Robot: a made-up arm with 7 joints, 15 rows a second.
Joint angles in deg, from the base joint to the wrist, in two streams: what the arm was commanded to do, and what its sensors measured. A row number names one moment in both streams.
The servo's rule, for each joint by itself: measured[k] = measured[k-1] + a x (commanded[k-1-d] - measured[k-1]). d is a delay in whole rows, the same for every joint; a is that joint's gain. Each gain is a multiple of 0.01, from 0.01 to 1. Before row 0 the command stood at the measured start. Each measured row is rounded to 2 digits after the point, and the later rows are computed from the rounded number. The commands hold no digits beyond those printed.
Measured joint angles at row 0:
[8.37, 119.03, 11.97, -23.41, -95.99, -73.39, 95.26]
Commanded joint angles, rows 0 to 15:
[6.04, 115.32, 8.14, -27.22, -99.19, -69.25, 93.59]
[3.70, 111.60, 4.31, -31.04, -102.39, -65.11, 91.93]
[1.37, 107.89, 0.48, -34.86, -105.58, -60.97, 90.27]
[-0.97, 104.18, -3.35, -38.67, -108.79, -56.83, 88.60]
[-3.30, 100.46, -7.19, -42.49, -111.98, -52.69, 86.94]
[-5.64, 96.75, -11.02, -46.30, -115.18, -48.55, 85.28]
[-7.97, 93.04, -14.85, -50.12, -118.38, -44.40, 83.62]
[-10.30, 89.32, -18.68, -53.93, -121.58, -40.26, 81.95]
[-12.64, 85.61, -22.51, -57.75, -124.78, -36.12, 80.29]
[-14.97, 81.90, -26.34, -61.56, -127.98, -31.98, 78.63]
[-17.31, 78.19, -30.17, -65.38, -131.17, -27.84, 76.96]
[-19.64, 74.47, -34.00, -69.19, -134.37, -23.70, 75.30]
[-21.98, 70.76, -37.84, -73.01, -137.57, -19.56, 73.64]
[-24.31, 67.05, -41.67, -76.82, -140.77, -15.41, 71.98]
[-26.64, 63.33, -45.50, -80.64, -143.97, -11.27, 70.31]
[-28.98, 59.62, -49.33, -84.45, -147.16, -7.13, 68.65]
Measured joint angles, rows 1 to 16:
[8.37, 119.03, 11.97, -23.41, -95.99, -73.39, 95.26]
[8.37, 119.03, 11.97, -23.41, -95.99, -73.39, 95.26]
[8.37, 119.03, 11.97, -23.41, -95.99, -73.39, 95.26]
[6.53, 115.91, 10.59, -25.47, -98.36, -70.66, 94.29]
[4.29, 112.29, 8.33, -28.48, -101.34, -67.00, 92.92]
[1.98, 108.59, 5.50, -31.93, -104.48, -63.02, 91.38]
[-0.35, 104.89, 2.31, -35.57, -107.67, -58.93, 89.77]
[-2.68, 101.17, -1.11, -39.31, -110.86, -54.81, 88.13]
[-5.02, 97.46, -4.68, -43.08, -114.06, -50.68, 86.48]
[-7.35, 93.75, -8.34, -46.88, -117.26, -46.54, 84.82]
[-9.68, 90.03, -12.06, -50.69, -120.46, -42.40, 83.16]
[-12.02, 86.32, -15.82, -54.50, -123.66, -38.26, 81.50]
[-14.35, 82.61, -19.61, -58.31, -126.86, -34.12, 79.84]
[-16.69, 78.90, -23.41, -62.13, -130.05, -29.98, 78.17]
[-19.02, 75.18, -27.22, -65.94, -133.25, -25.84, 76.51]
[-21.36, 71.47, -31.04, -69.76, -136.45, -21.70, 74.85]
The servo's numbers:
d 3
a 0.79 0.84 0.36 0.54 0.74 0.66 0.58

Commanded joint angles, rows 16 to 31:
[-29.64, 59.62, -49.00, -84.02, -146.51, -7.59, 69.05]
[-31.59, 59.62, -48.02, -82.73, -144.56, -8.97, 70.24]
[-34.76, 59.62, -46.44, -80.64, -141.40, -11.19, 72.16]
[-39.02, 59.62, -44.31, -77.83, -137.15, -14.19, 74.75]
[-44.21, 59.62, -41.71, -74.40, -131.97, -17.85, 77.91]
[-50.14, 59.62, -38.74, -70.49, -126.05, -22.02, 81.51]
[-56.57, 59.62, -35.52, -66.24, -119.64, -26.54, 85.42]
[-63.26, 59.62, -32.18, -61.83, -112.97, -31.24, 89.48]
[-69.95, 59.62, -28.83, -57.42, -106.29, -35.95, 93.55]
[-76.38, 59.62, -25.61, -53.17, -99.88, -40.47, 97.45]
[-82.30, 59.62, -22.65, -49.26, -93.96, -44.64, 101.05]
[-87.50, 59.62, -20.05, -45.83, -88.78, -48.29, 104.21]
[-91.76, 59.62, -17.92, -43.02, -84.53, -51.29, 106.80]
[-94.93, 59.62, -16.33, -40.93, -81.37, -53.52, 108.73]
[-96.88, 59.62, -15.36, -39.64, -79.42, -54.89, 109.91]
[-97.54, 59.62, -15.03, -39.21, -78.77, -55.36, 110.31]
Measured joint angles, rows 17 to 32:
[-23.69, 67.76, -34.87, -73.57, -139.65, -17.55, 73.19]
[-26.02, 64.04, -38.70, -77.39, -142.85, -13.41, 71.52]
[-28.36, 60.33, -42.53, -81.20, -146.04, -9.27, 69.86]
[-29.37, 59.73, -44.86, -82.72, -146.39, -8.16, 69.39]
[-31.12, 59.64, -46.00, -82.73, -145.04, -8.69, 69.88]
[-34.00, 59.62, -46.16, -81.60, -142.35, -10.34, 71.20]
[-37.97, 59.62, -45.49, -79.56, -138.50, -12.88, 73.26]
[-42.90, 59.62, -44.13, -76.77, -133.67, -16.16, 75.96]
[-48.62, 59.62, -42.19, -73.38, -128.03, -20.03, 79.18]
[-54.90, 59.62, -39.79, -69.52, -121.82, -24.33, 82.80]
[-61.50, 59.62, -37.05, -65.37, -115.27, -28.89, 86.67]
[-68.18, 59.62, -34.09, -61.08, -108.62, -33.55, 90.66]
[-74.66, 59.62, -31.04, -56.81, -102.15, -38.12, 94.60]
[-80.70, 59.62, -28.02, -52.73, -96.09, -42.42, 98.34]
[-86.07, 59.62, -25.15, -49.00, -90.68, -46.29, 101.74]
[-90.57, 59.62, -22.55, -45.77, -86.13, -49.59, 104.67]

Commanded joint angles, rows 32 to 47:
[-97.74, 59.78, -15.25, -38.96, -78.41, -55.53, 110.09]
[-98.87, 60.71, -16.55, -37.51, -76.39, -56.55, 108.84]
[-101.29, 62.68, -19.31, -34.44, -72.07, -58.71, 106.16]
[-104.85, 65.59, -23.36, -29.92, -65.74, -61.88, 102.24]
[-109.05, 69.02, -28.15, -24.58, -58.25, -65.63, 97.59]
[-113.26, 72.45, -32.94, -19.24, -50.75, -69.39, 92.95]
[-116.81, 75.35, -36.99, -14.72, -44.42, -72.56, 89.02]
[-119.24, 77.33, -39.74, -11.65, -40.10, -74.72, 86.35]
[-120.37, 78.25, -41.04, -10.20, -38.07, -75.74, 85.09]
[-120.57, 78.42, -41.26, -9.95, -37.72, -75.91, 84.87]
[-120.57, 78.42, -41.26, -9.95, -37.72, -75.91, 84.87]
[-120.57, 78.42, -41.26, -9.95, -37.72, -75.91, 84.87]
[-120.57, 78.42, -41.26, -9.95, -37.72, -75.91, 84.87]
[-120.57, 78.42, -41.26, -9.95, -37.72, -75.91, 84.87]
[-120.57, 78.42, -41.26, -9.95, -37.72, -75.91, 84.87]
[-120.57, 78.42, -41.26, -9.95, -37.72, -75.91, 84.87]
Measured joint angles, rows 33 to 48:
[-94.01, 59.62, -20.31, -43.16, -82.61, -52.18, 107.02]
[-96.28, 59.62, -18.53, -41.26, -80.25, -53.97, 108.70]
[-97.28, 59.62, -17.27, -40.15, -79.15, -54.89, 109.63]
[-97.64, 59.75, -16.54, -39.51, -78.60, -55.31, 109.90]
[-98.61, 60.56, -16.54, -38.43, -76.96, -56.13, 109.29]
[-100.73, 62.34, -17.54, -36.28, -73.34, -57.83, 107.47]
[-103.98, 65.07, -19.64, -32.85, -67.72, -60.50, 104.44]
[-107.99, 68.39, -22.70, -28.38, -60.71, -63.89, 100.47]
[-112.15, 71.80, -26.39, -23.44, -53.34, -67.52, 96.11]
[-115.83, 74.78, -30.21, -18.73, -46.74, -70.85, 92.00]
[-118.52, 76.92, -33.64, -14.91, -41.83, -73.40, 88.72]
[-119.98, 78.04, -36.30, -12.37, -39.05, -74.94, 86.61]
[-120.45, 78.36, -38.09, -11.06, -38.07, -75.58, 85.60]
[-120.54, 78.41, -39.23, -10.46, -37.81, -75.80, 85.18]
[-120.56, 78.42, -39.96, -10.18, -37.74, -75.87, 85.00]
[-120.57, 78.42, -40.43, -10.06, -37.73, -75.90, 84.92]

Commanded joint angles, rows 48 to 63:
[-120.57, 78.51, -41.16, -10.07, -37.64, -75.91, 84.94]
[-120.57, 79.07, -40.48, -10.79, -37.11, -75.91, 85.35]
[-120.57, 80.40, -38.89, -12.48, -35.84, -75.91, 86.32]
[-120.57, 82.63, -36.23, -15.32, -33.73, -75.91, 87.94]
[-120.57, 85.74, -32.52, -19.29, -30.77, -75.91, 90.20]
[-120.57, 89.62, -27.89, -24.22, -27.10, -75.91, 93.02]
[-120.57, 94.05, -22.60, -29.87, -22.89, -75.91, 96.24]
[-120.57, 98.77, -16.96, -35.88, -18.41, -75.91, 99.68]
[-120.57, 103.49, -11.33, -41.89, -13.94, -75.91, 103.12]
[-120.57, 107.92, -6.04, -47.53, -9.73, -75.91, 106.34]
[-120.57, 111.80, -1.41, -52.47, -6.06, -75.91, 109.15]
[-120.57, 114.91, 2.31, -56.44, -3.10, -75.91, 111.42]
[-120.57, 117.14, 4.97, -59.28, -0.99, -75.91, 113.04]
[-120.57, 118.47, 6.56, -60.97, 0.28, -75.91, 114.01]
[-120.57, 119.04, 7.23, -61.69, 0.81, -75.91, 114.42]
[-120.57, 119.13, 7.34, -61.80, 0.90, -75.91, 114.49]
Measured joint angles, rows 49 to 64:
[-120.57, 78.42, -40.73, -10.00, -37.72, -75.91, 84.89]
[-120.57, 78.42, -40.92, -9.97, -37.72, -75.91, 84.88]
[-120.57, 78.42, -41.04, -9.96, -37.72, -75.91, 84.87]
[-120.57, 78.50, -41.08, -10.02, -37.66, -75.91, 84.91]
[-120.57, 78.98, -40.86, -10.44, -37.25, -75.91, 85.17]
[-120.57, 80.17, -40.15, -11.54, -36.21, -75.91, 85.84]
[-120.57, 82.24, -38.74, -13.58, -34.37, -75.91, 87.06]
[-120.57, 85.18, -36.50, -16.66, -31.71, -75.91, 88.88]
[-120.57, 88.91, -33.40, -20.74, -28.30, -75.91, 91.28]
[-120.57, 93.23, -29.51, -25.67, -24.30, -75.91, 94.16]
[-120.57, 97.88, -24.99, -31.18, -19.94, -75.91, 97.36]
[-120.57, 102.59, -20.07, -36.96, -15.50, -75.91, 100.70]
[-120.57, 107.07, -15.02, -42.67, -11.23, -75.91, 103.97]
[-120.57, 111.04, -10.12, -47.96, -7.40, -75.91, 106.97]
[-120.57, 114.29, -5.65, -52.54, -4.22, -75.91, 109.55]
[-120.57, 116.68, -1.83, -56.18, -1.83, -75.91, 111.57]

